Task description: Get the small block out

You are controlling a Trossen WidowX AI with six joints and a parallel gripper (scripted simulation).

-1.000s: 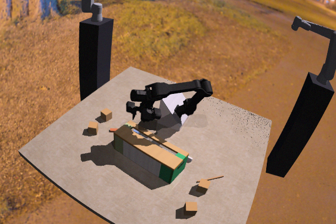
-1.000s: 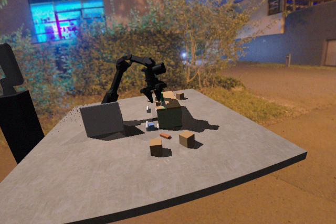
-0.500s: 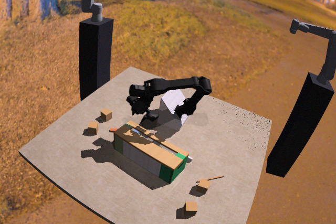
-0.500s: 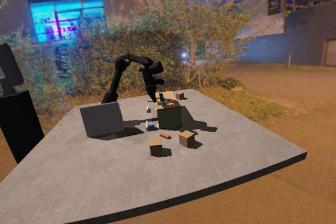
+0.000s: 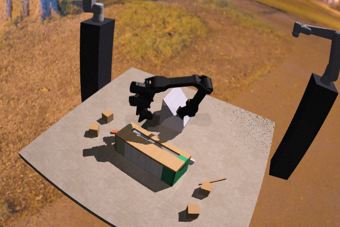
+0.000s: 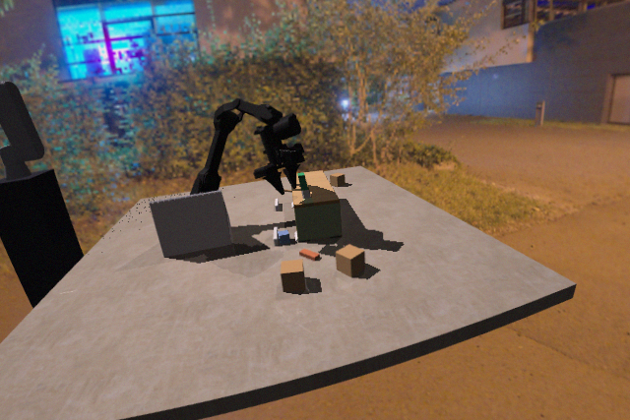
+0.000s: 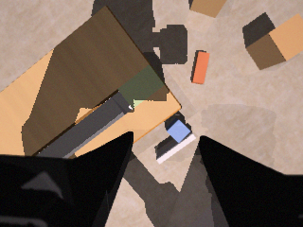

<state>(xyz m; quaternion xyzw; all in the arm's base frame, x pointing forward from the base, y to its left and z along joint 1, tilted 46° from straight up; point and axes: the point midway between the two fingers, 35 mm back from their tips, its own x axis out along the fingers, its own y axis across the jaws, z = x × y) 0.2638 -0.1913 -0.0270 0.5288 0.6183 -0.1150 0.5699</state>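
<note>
The small blue block is 4 cm behind my gripper tip, 1 cm to the right of it and 15 cm below it. The rest, counted from my gripper tip: reddish piece 1 cm ahead, 13 cm to the right, 16 cm below; then box 8 cm ahead, 15 cm to the left, 10 cm below; then thin stick 10 cm ahead, 50 cm to the left, 16 cm below.
</note>
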